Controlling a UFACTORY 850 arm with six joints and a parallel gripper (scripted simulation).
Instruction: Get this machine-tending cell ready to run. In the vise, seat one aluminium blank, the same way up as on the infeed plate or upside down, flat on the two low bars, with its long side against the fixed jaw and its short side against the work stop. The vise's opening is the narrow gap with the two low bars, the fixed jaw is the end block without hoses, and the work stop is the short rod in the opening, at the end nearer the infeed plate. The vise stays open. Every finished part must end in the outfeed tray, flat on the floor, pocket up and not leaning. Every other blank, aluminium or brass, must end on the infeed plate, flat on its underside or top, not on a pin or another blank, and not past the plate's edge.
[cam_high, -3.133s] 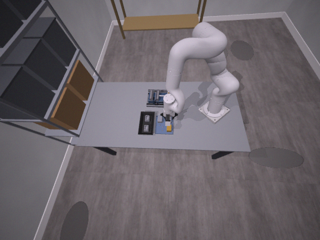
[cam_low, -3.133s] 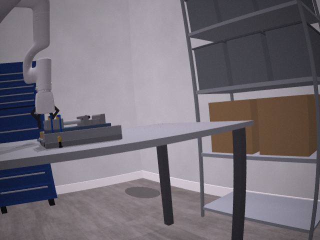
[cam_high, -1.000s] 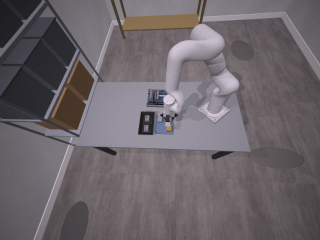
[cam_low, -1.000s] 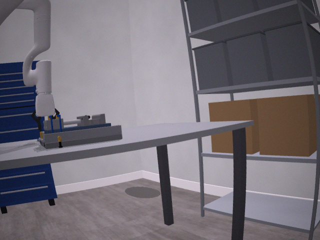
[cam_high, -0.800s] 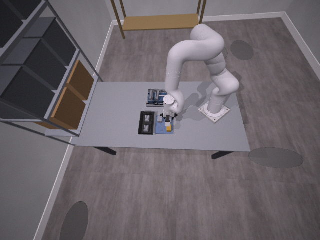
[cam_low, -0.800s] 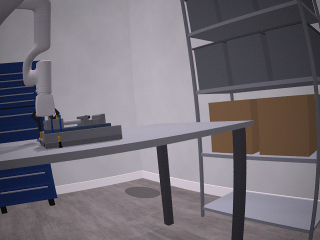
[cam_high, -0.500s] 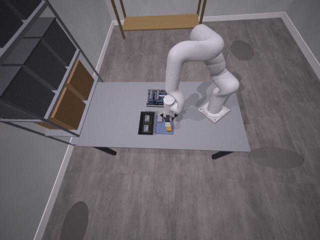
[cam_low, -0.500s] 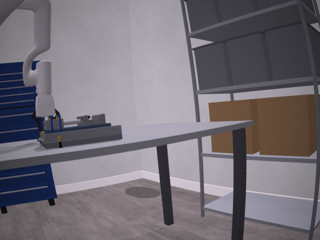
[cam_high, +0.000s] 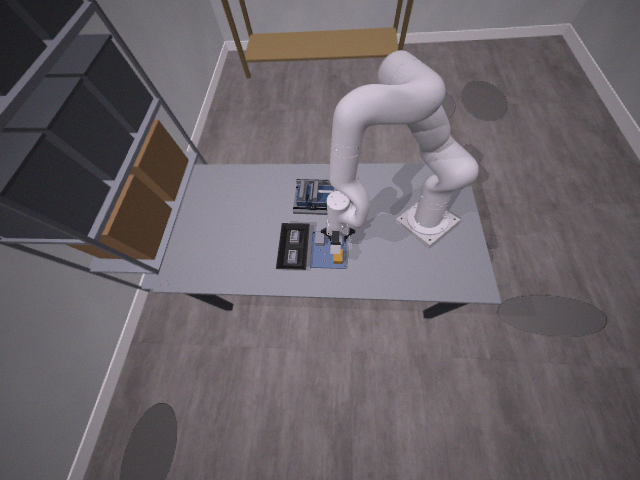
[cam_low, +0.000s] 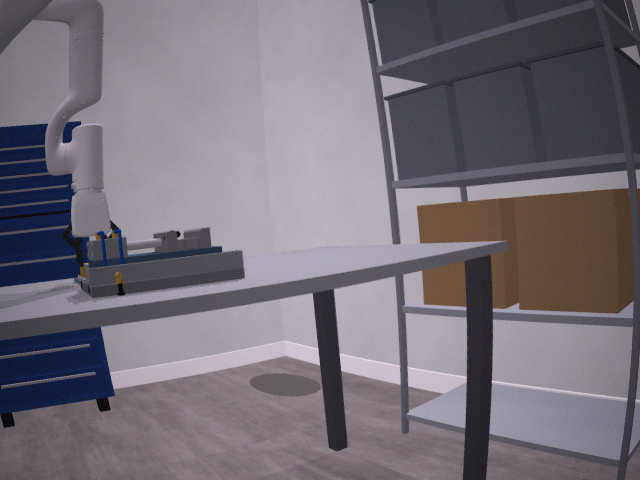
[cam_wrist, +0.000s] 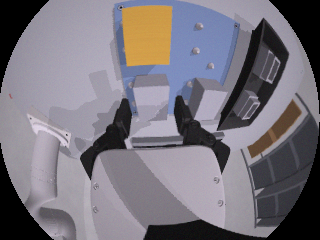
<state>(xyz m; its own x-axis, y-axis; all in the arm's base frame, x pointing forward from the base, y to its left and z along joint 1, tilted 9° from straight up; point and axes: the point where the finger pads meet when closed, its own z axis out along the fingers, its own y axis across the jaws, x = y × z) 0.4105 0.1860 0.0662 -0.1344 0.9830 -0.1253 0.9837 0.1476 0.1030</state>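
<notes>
The brass blank is 8 cm to the left of my hand, 3 cm below it and 1 cm behind it.
</notes>
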